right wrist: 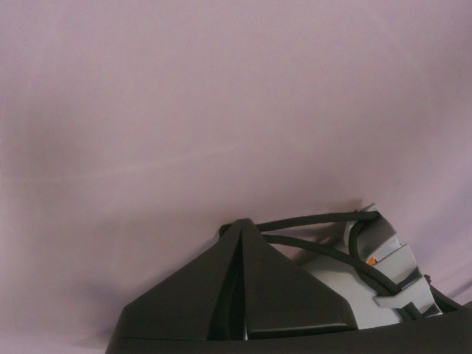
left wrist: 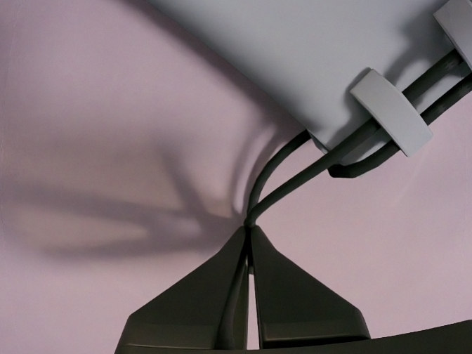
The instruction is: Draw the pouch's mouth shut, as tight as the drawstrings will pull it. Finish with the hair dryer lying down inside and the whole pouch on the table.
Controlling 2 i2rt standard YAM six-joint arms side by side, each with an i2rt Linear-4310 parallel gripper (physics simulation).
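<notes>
The grey pouch (left wrist: 280, 45) (right wrist: 340, 275) lies at the upper right of the left wrist view and the lower right of the right wrist view. A dark drawstring (left wrist: 310, 173) runs through its grey loops and ends between the fingertips of my left gripper (left wrist: 249, 236), which is shut on it. My right gripper (right wrist: 244, 230) is shut on the other dark drawstring (right wrist: 320, 218), whose two strands run right to the pouch's mouth; its end shows just left of the fingertips. A small orange bit (right wrist: 372, 260) shows between the loops. The hair dryer's body is hidden.
The pinkish table top (left wrist: 75, 90) (right wrist: 200, 100) lies under the pouch and both grippers. Grey loops (left wrist: 392, 112) (right wrist: 410, 295) stand out along the pouch's mouth edge. Soft shadows fall on the table left of the left gripper.
</notes>
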